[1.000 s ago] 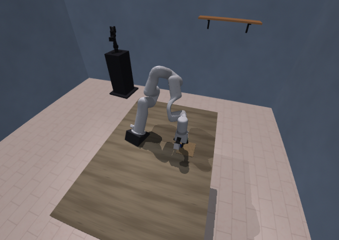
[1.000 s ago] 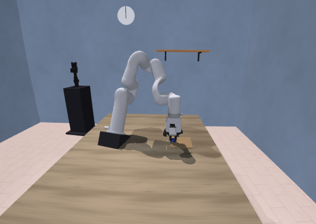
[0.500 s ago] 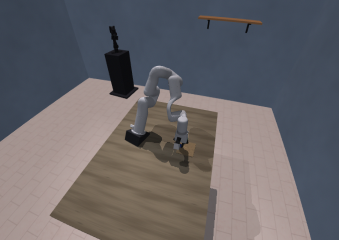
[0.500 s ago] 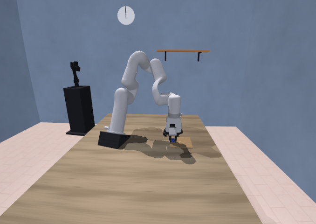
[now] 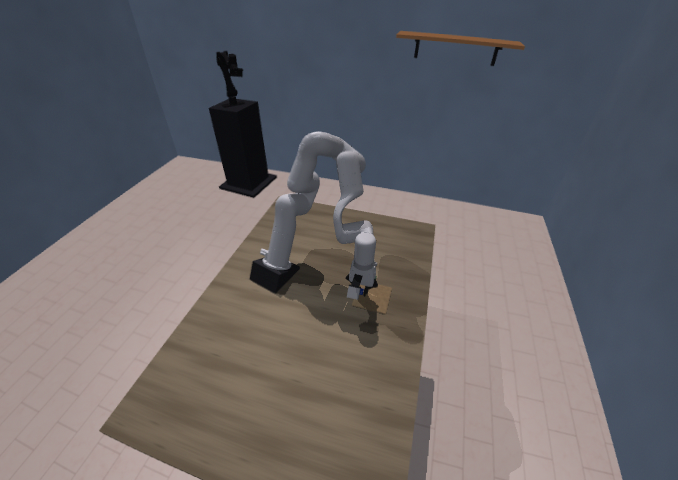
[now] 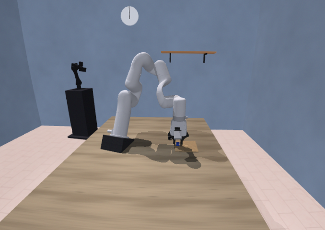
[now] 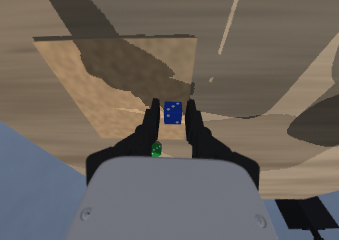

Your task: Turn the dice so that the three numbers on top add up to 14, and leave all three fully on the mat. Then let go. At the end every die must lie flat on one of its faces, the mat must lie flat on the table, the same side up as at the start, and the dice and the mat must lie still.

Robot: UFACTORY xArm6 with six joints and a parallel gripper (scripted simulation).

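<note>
The blue die is 1 cm below my hand. The rest, counted from my hand: black die 6 cm behind, 9 cm to the left, 2 cm below; then tan mat 5 cm ahead, 2 cm below; then green die 2 cm ahead, 10 cm to the left, 2 cm below.
</note>
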